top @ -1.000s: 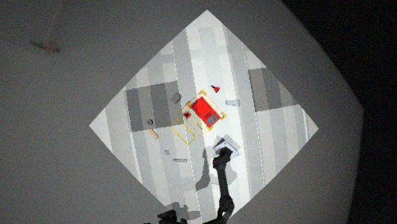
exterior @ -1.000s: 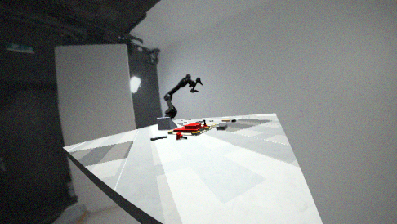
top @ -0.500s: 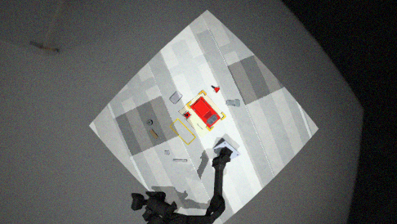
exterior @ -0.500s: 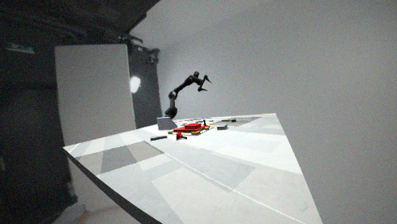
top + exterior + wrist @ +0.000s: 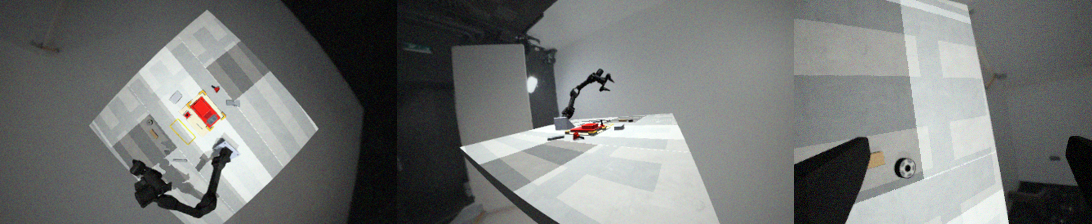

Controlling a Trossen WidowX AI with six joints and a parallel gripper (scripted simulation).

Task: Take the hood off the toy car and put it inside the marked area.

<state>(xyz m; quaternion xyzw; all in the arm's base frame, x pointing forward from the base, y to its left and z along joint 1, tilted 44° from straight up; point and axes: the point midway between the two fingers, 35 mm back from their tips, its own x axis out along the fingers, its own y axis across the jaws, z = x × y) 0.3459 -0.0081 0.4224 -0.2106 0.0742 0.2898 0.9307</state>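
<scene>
My gripper tip is 420 mm to the left of the red hood, 290 mm above it and 90 mm past it. From my gripper tip the other things lie so: round grey part: 320 mm below, 150 mm ahead, 120 mm to the right; tan piece: 320 mm below, 80 mm ahead, 70 mm to the right.
</scene>
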